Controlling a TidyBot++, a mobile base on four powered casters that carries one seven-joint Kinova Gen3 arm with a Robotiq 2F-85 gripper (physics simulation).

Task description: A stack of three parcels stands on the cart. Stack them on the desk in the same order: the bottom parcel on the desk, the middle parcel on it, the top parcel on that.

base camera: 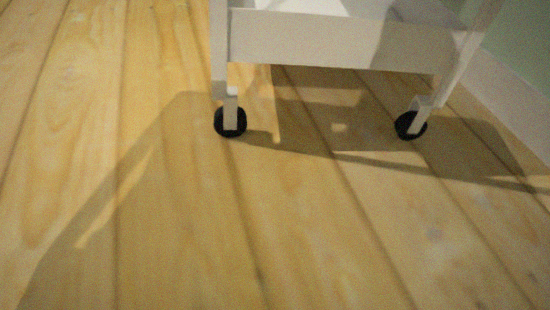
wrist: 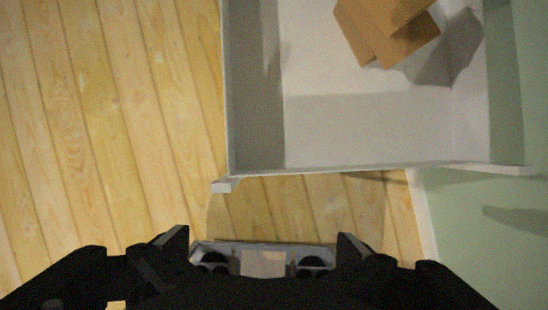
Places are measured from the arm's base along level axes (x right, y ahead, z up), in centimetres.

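Pixels of known places: gripper, fingertip midpoint: (wrist: 263, 245).
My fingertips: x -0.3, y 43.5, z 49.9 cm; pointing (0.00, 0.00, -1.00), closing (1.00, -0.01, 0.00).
Behind a point stands the place of what it marks.
The stack of brown parcels (wrist: 372, 30) {x 11.4, y 63.5, z 34.2 cm} stands in the white cart's tray at the top of the wrist view, cut off by the frame edge. At least two parcels show, turned relative to each other; how many are in the stack cannot be told. The cart (base camera: 310, 40) {x 6.4, y 46.5, z -23.0 cm} (wrist: 255, 173) {x -1.6, y 46.0, z 32.5 cm} shows its near end in both views. My gripper (wrist: 263, 245) {x -0.3, y 43.5, z 49.9 cm} is open, with no parcel between its fingers, and is outside the cart's near edge, with the parcels farther ahead and to the right. The desk does not show in either view.
The cart's black wheels (base camera: 230, 121) {x -3.2, y 44.6, z -35.9 cm} (base camera: 410, 125) {x 25.5, y 47.5, z -35.9 cm} stand on the wooden floor (base camera: 190, 225) {x -6.5, y 29.3, z -39.6 cm}. A green wall (base camera: 525, 45) {x 50.0, y 62.4, z -25.8 cm} (wrist: 480, 255) {x 63.0, y 21.0, z -7.1 cm} with a pale baseboard (base camera: 510, 100) {x 50.1, y 57.4, z -35.1 cm} (wrist: 422, 215) {x 60.0, y 26.3, z -33.8 cm} runs close along the cart's right side. The tray has raised side walls.
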